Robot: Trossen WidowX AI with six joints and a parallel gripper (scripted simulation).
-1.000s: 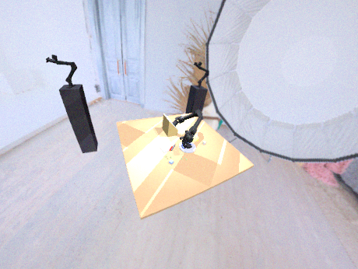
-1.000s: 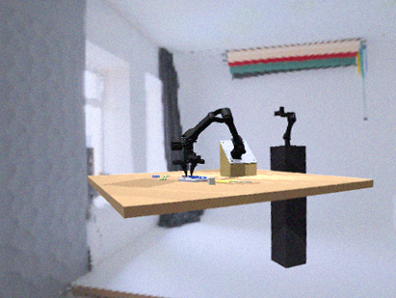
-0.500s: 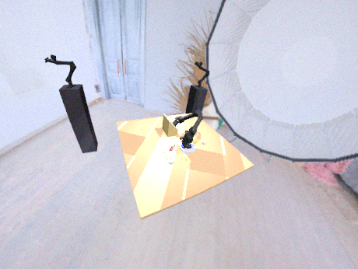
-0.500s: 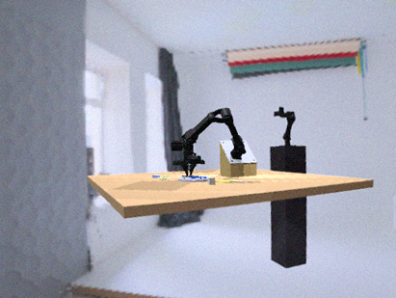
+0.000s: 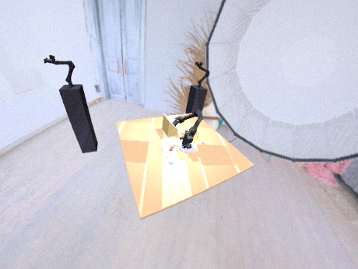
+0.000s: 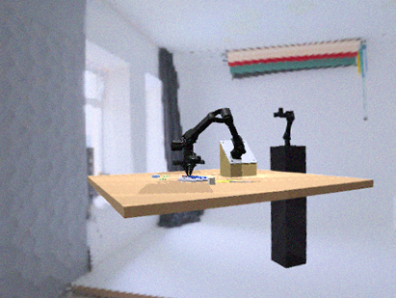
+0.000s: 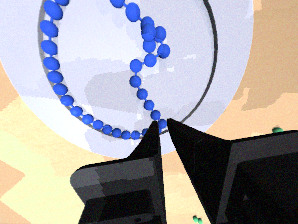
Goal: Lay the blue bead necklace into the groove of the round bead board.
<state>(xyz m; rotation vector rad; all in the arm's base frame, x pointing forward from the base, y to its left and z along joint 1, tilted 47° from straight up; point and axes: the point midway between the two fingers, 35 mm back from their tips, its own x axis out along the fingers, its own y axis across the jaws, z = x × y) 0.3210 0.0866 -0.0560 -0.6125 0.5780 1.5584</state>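
Right now my gripper tip is 20 mm past the round bead board, 50 mm to the right of it and 10 mm above it. Also, from my gripper tip: yellow flat piece: 150 mm behind, 210 mm to the left, 20 mm below; then pale blue cube: 150 mm ahead, 220 mm to the right, 10 mm below; then red-and-grey object: 50 mm behind, 130 mm to the right, 10 mm below.
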